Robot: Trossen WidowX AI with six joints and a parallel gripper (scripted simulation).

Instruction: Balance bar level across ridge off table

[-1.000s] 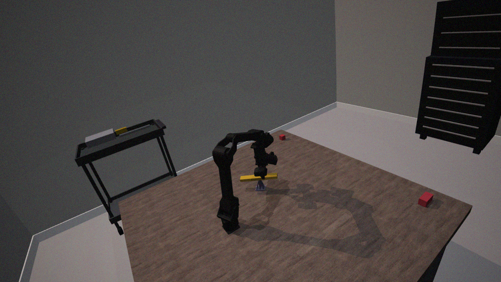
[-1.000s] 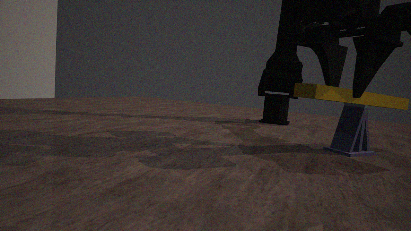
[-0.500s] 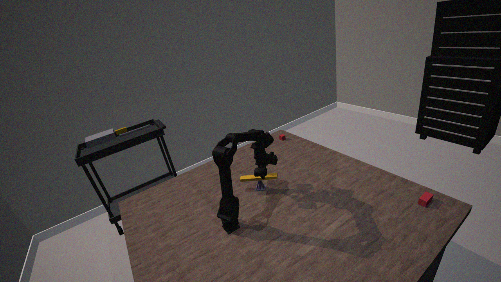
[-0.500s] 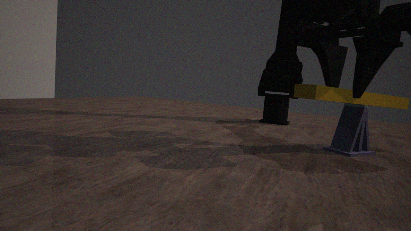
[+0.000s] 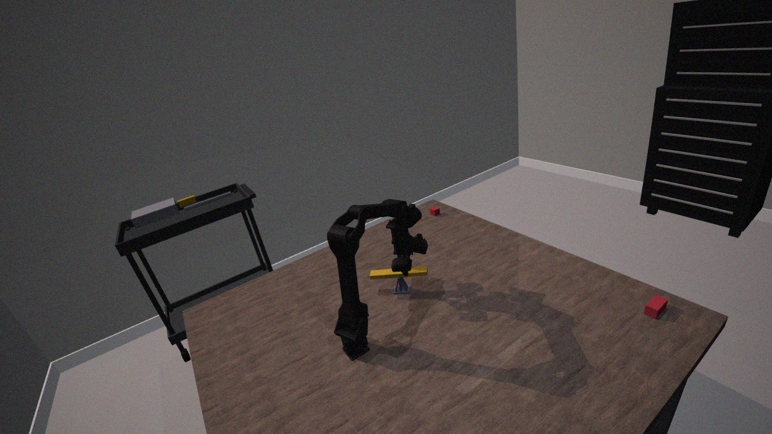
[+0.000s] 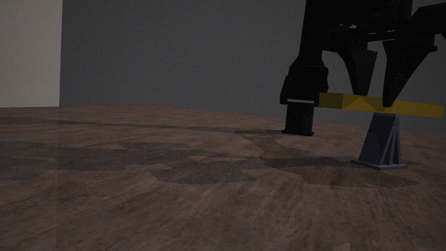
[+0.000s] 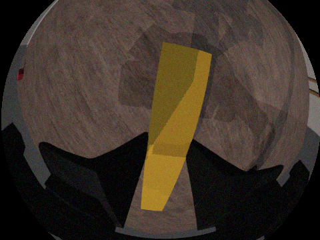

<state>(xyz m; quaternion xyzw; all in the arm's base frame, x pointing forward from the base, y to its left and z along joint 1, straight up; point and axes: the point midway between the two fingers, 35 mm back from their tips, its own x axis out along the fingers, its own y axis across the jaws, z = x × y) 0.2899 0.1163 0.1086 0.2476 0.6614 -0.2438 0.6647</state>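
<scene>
The yellow bar lies 20 mm to the left of my gripper tip and 20 mm behind it. Round my gripper tip: small red cube (450 mm ahead, 380 mm to the left, 60 mm below).
</scene>
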